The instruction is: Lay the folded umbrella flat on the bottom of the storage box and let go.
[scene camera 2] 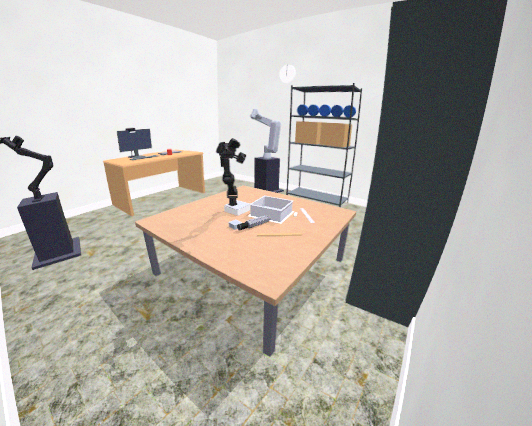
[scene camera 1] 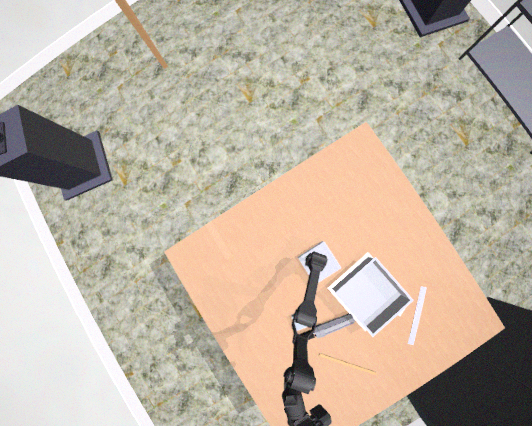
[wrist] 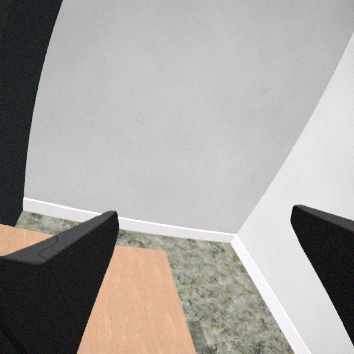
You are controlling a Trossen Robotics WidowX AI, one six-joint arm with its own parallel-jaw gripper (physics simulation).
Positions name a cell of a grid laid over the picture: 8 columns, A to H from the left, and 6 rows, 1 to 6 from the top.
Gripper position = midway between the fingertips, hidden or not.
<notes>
My gripper (wrist: E4) is open, with nothing in its grasp. The table carries a white storage box (scene camera 1: F5).
The white storage box shows as well in scene camera 2 (scene camera 2: E3). The wrist view misses the white storage box: it is out of frame.
</notes>
